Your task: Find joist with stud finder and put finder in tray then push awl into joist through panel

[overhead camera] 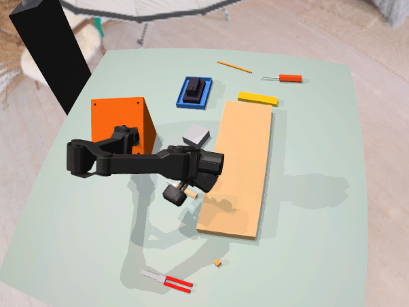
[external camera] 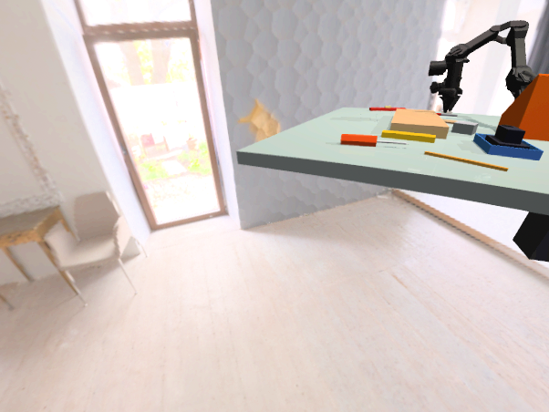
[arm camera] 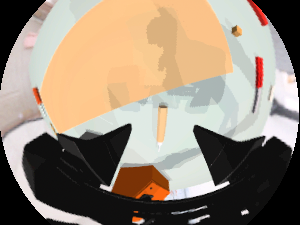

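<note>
My gripper tip is now 5 cm past the awl, 4 cm above it and 3 cm to the right of it. Also, from my gripper tip: stud finder: 45 cm to the left, 3 cm behind; small tan cube: 24 cm to the right, 9 cm ahead, 4 cm below; grey block: 23 cm to the left, 3 cm below.
</note>
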